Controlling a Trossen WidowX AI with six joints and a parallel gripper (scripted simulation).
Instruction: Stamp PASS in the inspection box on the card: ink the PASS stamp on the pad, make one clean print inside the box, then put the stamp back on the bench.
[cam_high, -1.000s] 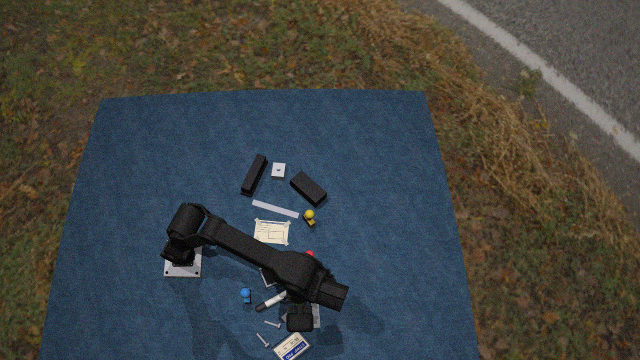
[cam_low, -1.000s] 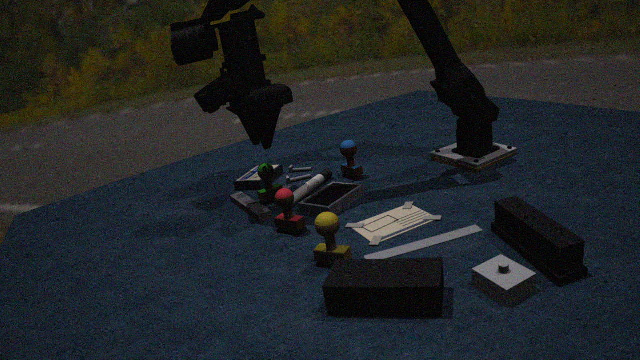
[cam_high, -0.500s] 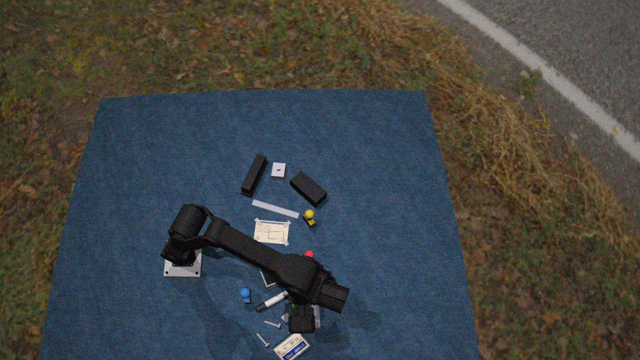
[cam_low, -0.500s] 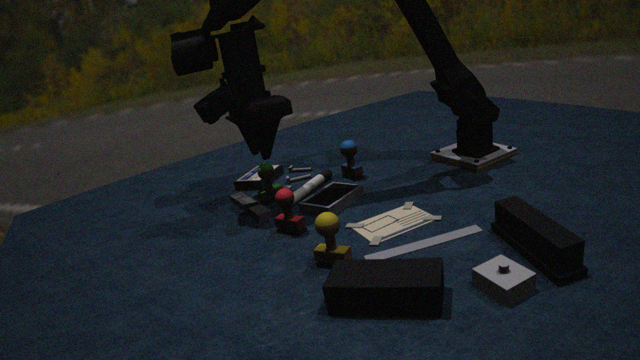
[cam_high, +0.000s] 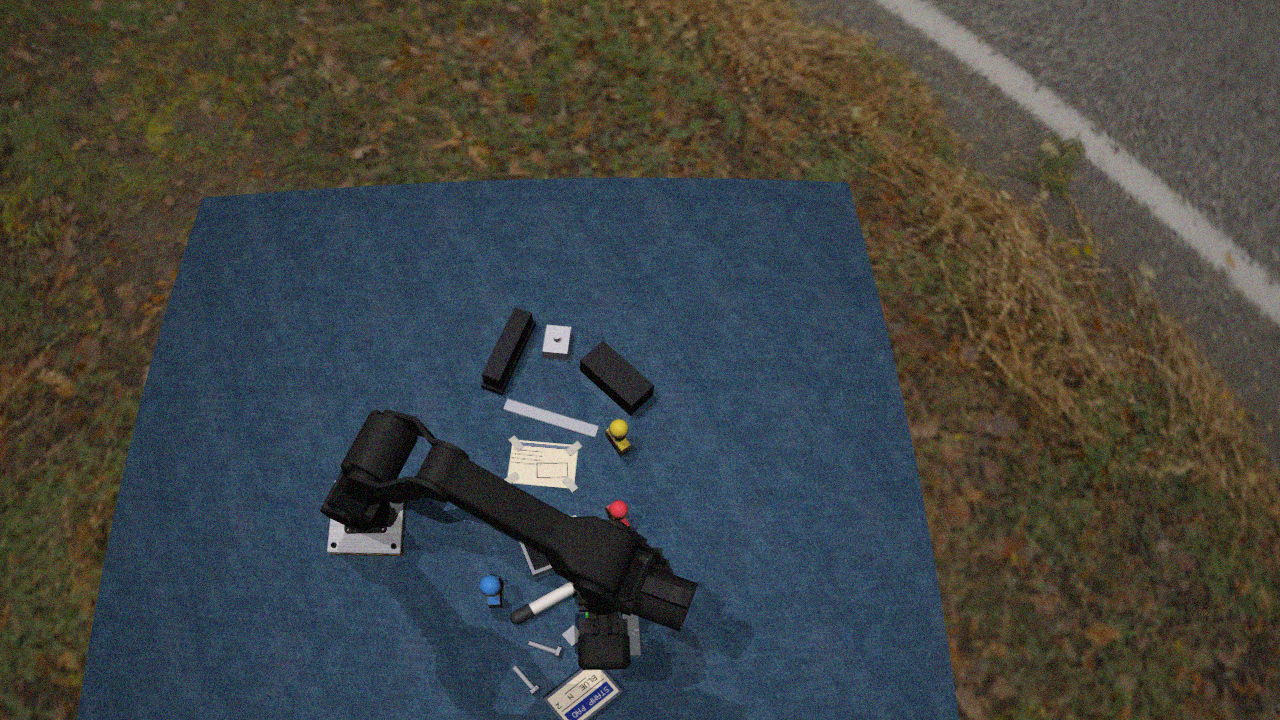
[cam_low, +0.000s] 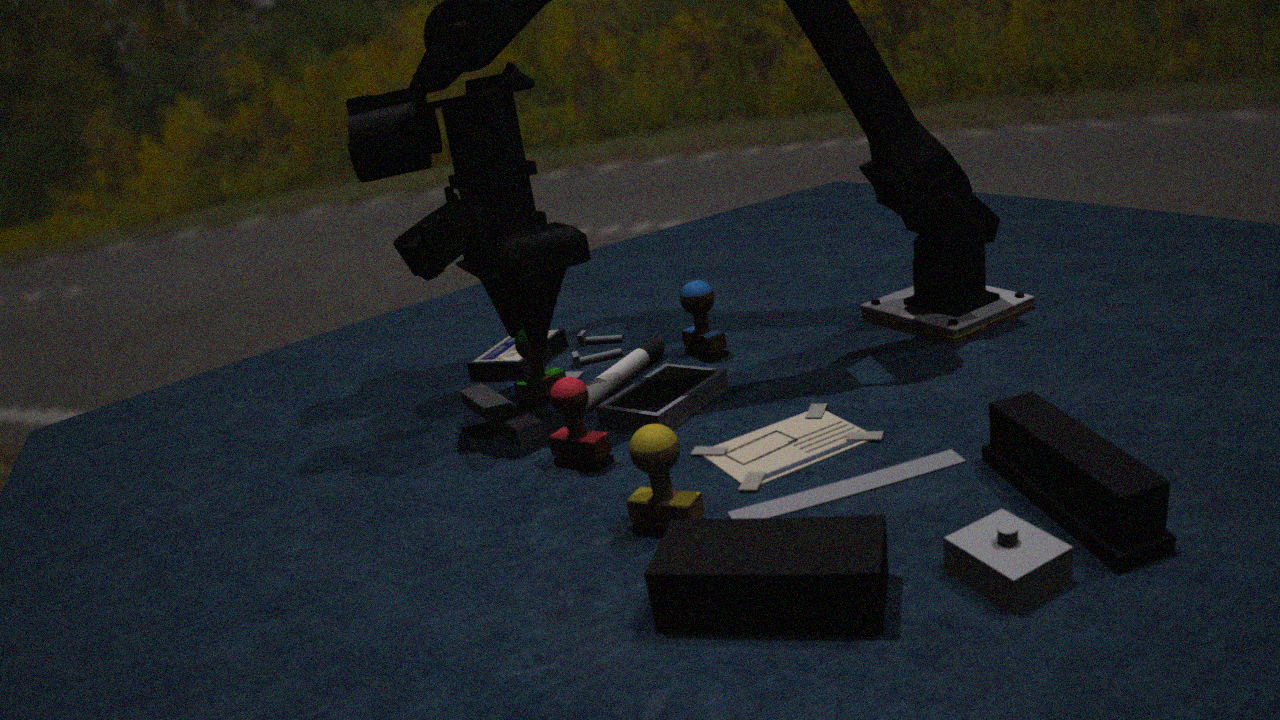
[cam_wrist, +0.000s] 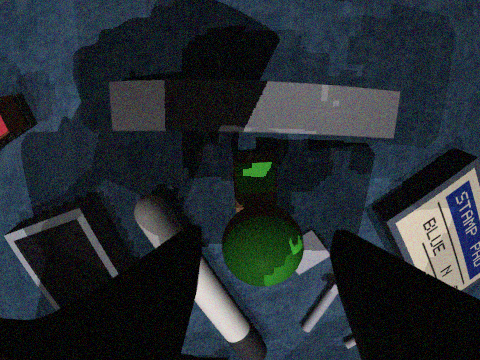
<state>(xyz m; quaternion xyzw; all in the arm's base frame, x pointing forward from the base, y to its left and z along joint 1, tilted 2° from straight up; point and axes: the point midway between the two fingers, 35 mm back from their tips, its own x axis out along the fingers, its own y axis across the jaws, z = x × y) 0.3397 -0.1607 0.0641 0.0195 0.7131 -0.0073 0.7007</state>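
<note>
Right now my gripper tip is 3 cm above the green-knobbed stamp. Round my gripper tip: white marker: 8 cm behind, 5 cm below, 2 cm to the left; then grey bar: 5 cm below, 4 cm ahead; then stamp-pad box: 12 cm to the right, 4 cm below, 3 cm behind.
</note>
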